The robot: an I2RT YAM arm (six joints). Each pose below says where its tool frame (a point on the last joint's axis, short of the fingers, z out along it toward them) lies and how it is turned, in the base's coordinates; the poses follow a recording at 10 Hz.
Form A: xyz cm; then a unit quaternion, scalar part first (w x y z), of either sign.
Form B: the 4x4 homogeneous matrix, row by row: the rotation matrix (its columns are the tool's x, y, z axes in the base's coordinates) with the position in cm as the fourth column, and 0 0 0 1 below. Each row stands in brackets. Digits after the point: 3 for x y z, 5 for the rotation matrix.
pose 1, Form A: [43.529 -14.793 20.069 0.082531 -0.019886 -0.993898 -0.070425]
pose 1, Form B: [[-0.98559 0.05115 -0.16125 43.529], [0.02790 0.98929 0.14327 -14.793], [0.16686 0.13671 -0.97646 20.069], [0 0 0 1]]
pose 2, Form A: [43.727 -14.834 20.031 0.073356 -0.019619 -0.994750 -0.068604]
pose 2, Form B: [[-0.98847 0.04910 -0.14325 43.727], [0.02897 0.98982 0.13937 -14.834], [0.14863 0.13361 -0.97982 20.031], [0 0 0 1]]
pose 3, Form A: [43.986 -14.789 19.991 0.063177 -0.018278 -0.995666 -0.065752]
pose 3, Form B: [[-0.99135 0.04471 -0.12340 43.986], [0.02809 0.99069 0.13324 -14.789], [0.12821 0.12862 -0.98337 19.991], [0 0 0 1]]
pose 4, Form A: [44.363 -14.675 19.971 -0.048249 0.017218 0.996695 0.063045]
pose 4, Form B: [[-0.99475 0.04041 -0.09401 44.363], [0.02824 0.99146 0.12733 -14.675], [0.09835 0.12401 -0.98739 19.971], [0 0 0 1]]
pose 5, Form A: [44.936 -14.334 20.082 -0.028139 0.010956 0.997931 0.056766]
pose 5, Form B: [[-0.99818 0.02506 -0.05492 44.936], [0.01867 0.99332 0.11391 -14.334], [0.05741 0.11268 -0.99197 20.082], [0 0 0 1]]
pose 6, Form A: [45.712 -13.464 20.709 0.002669 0.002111 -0.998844 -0.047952]
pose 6, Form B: [[-0.99998 -0.00396 -0.00553 45.712], [-0.00447 0.99539 0.09578 -13.464], [0.00513 0.09580 -0.99539 20.709], [0 0 0 1]]
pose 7, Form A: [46.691 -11.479 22.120 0.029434 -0.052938 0.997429 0.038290]
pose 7, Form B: [[-0.99266 -0.10786 0.05466 46.691], [-0.10335 0.99146 0.07950 -11.479], [-0.06277 0.07327 -0.99534 22.120], [0 0 0 1]]
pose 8, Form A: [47.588 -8.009 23.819 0.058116 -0.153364 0.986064 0.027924]
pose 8, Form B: [[-0.94620 -0.30570 0.10605 47.588], [-0.29921 0.95140 0.07290 -8.009], [-0.12318 0.03724 -0.99169 23.819], [0 0 0 1]]
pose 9, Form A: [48.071 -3.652 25.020 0.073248 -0.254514 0.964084 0.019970]
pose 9, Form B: [[-0.85971 -0.49367 0.13107 48.071], [-0.48782 0.86965 0.07579 -3.652], [-0.15140 0.00122 -0.98847 25.020], [0 0 0 1]]
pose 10, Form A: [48.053 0.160 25.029 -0.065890 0.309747 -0.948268 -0.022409]
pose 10, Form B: [[-0.79943 -0.59040 0.11108 48.053], [-0.58449 0.80711 0.08332 0.160], [-0.13885 0.00168 -0.99031 25.029], [0 0 0 1]]
